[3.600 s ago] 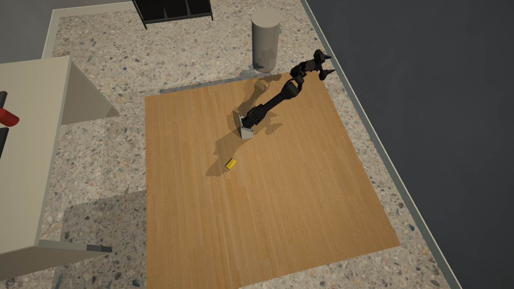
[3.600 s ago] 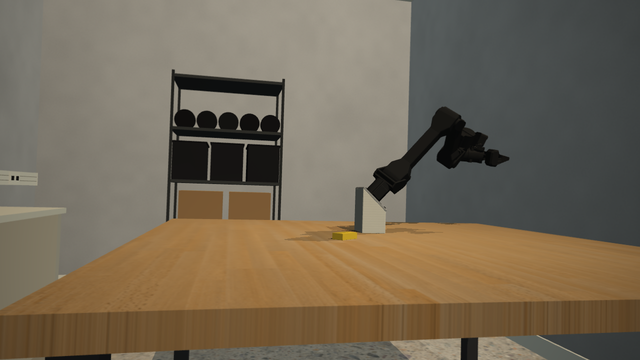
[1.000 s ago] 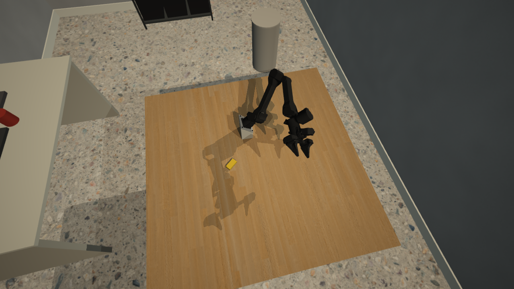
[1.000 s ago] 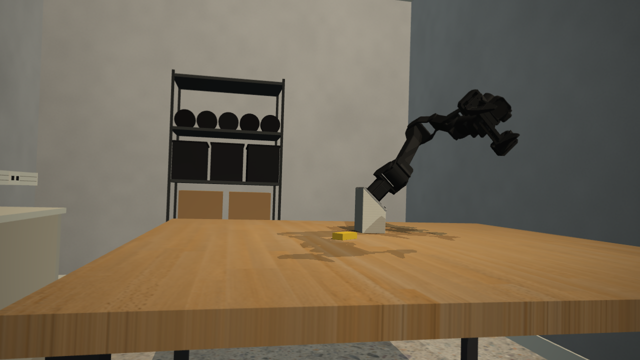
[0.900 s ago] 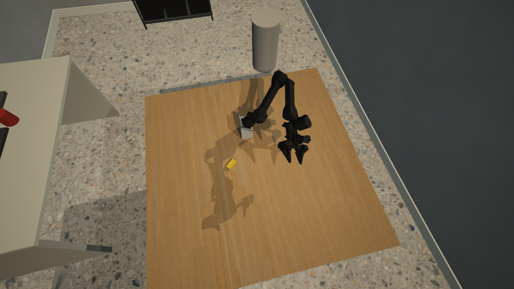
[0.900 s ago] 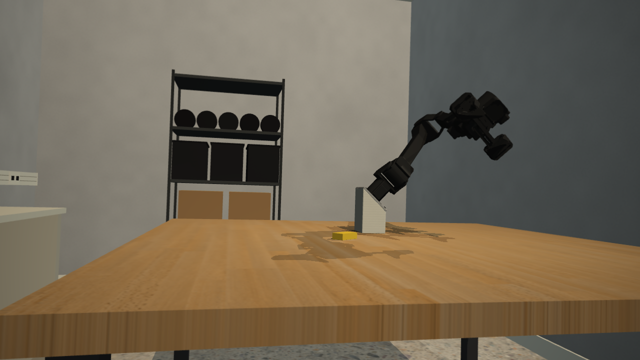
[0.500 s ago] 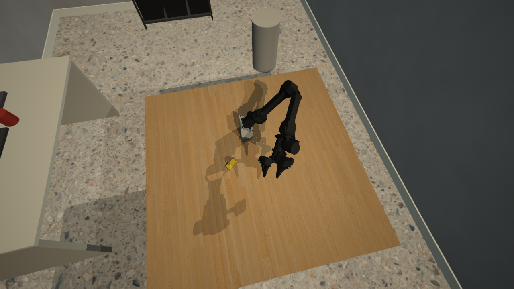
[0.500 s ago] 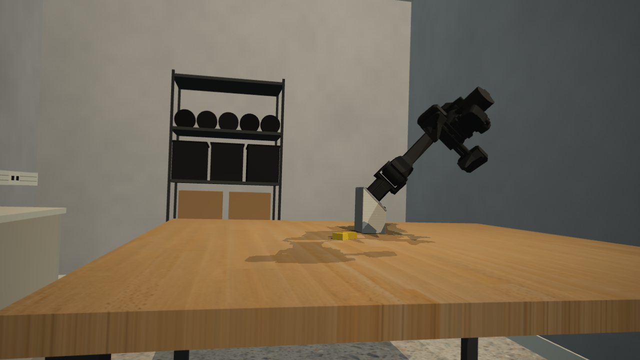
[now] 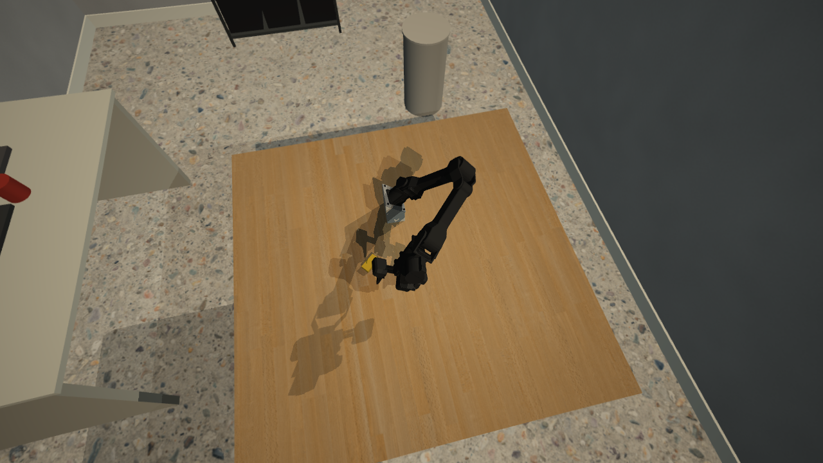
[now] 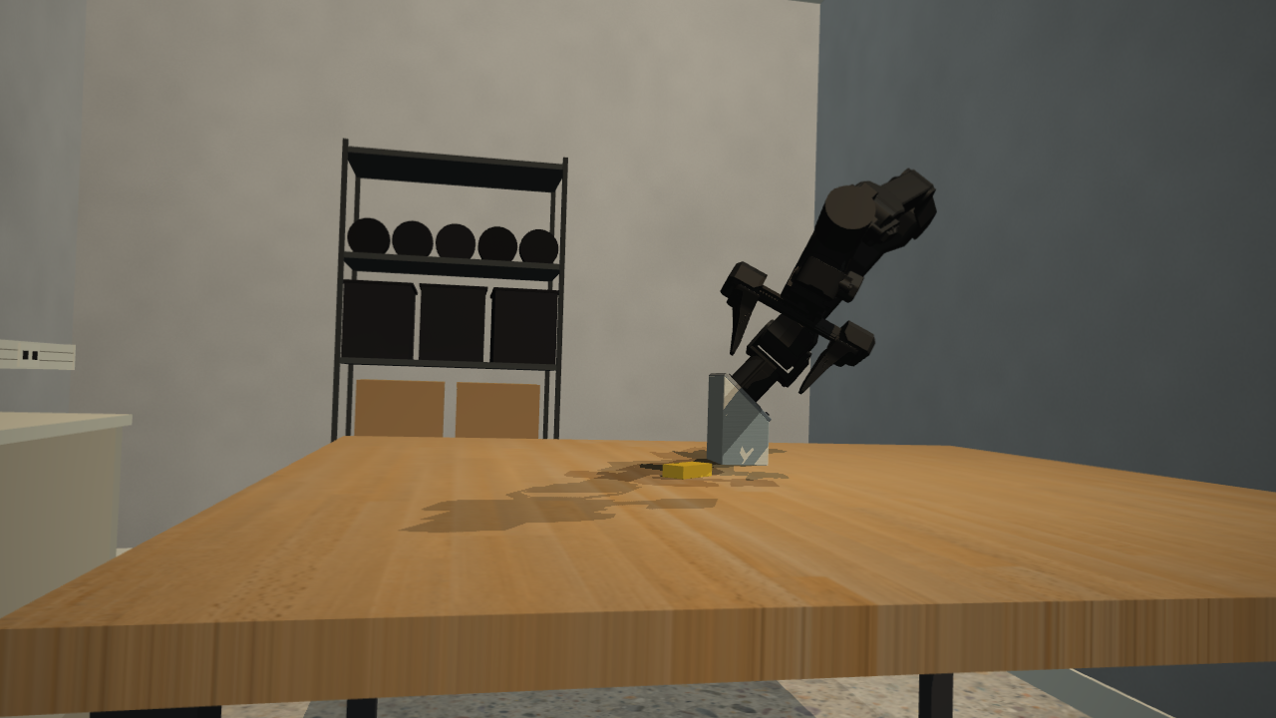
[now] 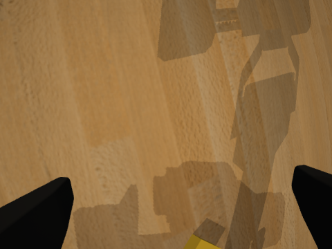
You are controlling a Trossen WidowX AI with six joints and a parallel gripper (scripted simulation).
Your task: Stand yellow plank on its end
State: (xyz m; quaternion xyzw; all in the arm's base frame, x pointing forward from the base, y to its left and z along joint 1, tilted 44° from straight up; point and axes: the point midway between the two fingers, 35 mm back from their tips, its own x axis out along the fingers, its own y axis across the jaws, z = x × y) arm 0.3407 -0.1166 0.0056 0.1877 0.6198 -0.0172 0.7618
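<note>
Right now my hand is 140 mm past the yellow plank, 60 mm to the left of it and 160 mm above it.
</note>
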